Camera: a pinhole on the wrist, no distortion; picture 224 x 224 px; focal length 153.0 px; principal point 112.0 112.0 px. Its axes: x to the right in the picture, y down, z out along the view. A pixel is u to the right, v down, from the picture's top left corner.
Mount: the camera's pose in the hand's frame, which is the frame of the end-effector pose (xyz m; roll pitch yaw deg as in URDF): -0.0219 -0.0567 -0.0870 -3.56 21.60 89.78
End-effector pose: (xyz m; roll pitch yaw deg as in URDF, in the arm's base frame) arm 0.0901 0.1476 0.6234 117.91 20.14 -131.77
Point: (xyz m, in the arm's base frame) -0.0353 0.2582 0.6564
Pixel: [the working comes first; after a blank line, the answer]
In the camera's frame: 0.0703 -0.0273 0.2633

152.8 96.1
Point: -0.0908 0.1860 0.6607
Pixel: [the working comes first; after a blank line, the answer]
In the camera's frame: 0.1049 -0.1102 0.2477

176.8 44.0
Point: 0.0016 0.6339 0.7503
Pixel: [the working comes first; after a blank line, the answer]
In the camera's frame: 0.0769 0.2771 0.5055

135.3 195.9
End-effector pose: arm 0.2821 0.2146 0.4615 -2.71 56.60 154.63
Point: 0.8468 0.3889 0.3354
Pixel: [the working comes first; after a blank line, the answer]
In the camera's frame: -0.1655 0.1395 -0.4497

behind the camera
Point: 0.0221 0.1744 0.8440
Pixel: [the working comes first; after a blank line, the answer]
In the camera's frame: -0.0068 0.1457 0.5299

110.0 154.1
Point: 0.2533 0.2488 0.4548
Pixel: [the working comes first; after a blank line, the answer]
In the camera's frame: -0.0085 -0.0572 0.1185

101.0 38.1
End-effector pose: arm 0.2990 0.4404 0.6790 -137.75 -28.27 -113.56
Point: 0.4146 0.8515 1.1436
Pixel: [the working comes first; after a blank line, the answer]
In the camera's frame: -0.1401 0.1596 -0.4804

behind the camera
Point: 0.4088 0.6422 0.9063
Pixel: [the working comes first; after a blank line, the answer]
In the camera's frame: -0.1071 0.0824 -0.1753

behind the camera
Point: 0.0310 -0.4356 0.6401
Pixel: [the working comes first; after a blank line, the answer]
In the camera's frame: 0.0899 -0.8381 0.5241

outside the picture
